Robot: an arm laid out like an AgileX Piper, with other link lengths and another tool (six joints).
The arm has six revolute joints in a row. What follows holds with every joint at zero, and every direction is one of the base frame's.
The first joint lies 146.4 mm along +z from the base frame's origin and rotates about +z.
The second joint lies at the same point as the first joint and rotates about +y.
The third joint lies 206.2 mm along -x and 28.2 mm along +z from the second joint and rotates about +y.
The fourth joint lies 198.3 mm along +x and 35 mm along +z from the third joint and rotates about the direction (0.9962, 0, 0.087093).
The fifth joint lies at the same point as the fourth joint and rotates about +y.
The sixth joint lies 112.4 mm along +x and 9.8 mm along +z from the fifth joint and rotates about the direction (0.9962, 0, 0.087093).
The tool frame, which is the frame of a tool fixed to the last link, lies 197.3 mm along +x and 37 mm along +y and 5.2 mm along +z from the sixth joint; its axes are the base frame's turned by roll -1.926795, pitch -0.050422 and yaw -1.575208 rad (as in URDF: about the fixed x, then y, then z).
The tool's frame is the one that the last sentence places.
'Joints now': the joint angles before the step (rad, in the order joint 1, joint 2, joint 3, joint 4, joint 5, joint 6). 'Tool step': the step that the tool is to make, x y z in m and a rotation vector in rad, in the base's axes. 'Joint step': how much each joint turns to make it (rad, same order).
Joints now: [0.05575, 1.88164, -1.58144, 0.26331, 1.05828, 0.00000]
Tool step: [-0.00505, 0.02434, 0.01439, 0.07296, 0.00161, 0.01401]
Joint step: [0.01129, -0.01678, -0.00359, 0.07712, 0.02186, -0.01297]
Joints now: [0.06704, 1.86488, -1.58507, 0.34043, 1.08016, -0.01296]
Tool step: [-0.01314, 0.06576, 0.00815, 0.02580, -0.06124, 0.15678]
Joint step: [0.16724, 0.00000, 0.00000, 0.02700, -0.06282, -0.01805]
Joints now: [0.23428, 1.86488, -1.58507, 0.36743, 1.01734, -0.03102]
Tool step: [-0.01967, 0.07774, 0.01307, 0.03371, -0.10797, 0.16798]
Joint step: [0.21192, 0.00000, -0.00002, 0.00420, -0.12105, 0.00000]
